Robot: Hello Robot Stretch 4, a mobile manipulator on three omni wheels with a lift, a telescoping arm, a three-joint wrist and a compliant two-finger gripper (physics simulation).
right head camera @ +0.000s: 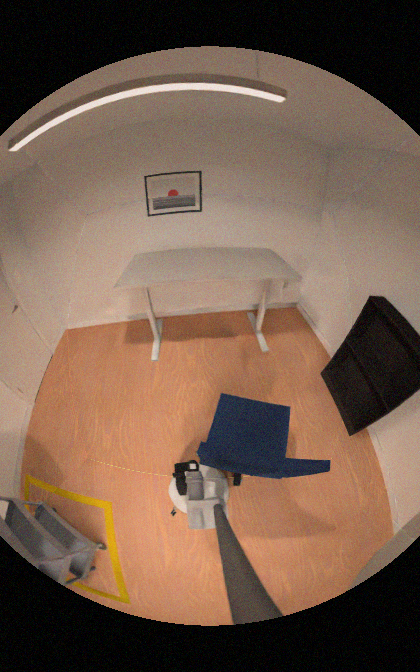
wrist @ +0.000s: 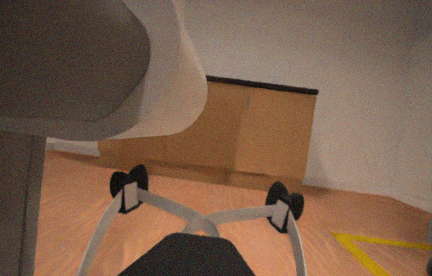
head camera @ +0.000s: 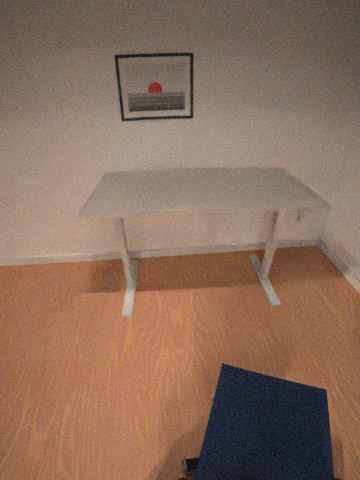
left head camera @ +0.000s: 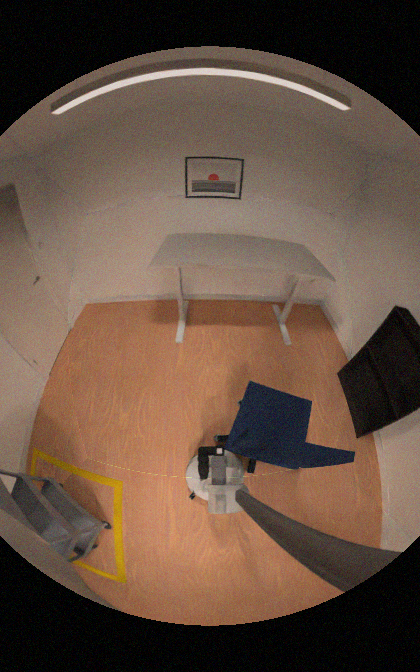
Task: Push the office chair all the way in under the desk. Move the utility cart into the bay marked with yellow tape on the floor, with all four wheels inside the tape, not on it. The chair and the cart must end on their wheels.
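Places are measured from the robot's base along level axes (x left, y up, z ahead), in centimetres.
Pixels of known places: gripper, fingertip midpoint: (wrist: 207,188).
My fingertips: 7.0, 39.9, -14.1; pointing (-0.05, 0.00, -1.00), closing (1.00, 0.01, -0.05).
Behind a point stands the place of what it marks, as x, y, z.
The blue office chair (head camera: 270,425) @(-35.8, 44.2, 34.3) (left head camera: 275,425) (right head camera: 250,430) is upright close against my base, out in front of the desk (head camera: 200,192) @(-20.0, 92.3, 150.7) (left head camera: 235,254) (right head camera: 207,267), with floor between them. Its wheeled base is mostly hidden. The grey utility cart (left head camera: 65,515) (right head camera: 60,542) stands upright at the lower left, at the yellow tape bay (left head camera: 119,530) (right head camera: 114,550) (wrist: 380,241) @(96.4, -2.7, -128.3). Its two wheels nearest me show inside the tape. The far wheels are hidden, so I cannot tell where they stand. My gripper (wrist: 207,188) @(7.0, 39.9, -14.1) is open and empty, pointing away from both.
A dark shelf unit (left head camera: 382,390) (right head camera: 368,374) stands at the right wall. A wooden cabinet (wrist: 280,132) @(50.0, 49.4, -206.9) with a black top stands along the wall that the wrist view faces. A door (left head camera: 20,300) is in the left wall. The desk's feet stand on the floor near the back wall.
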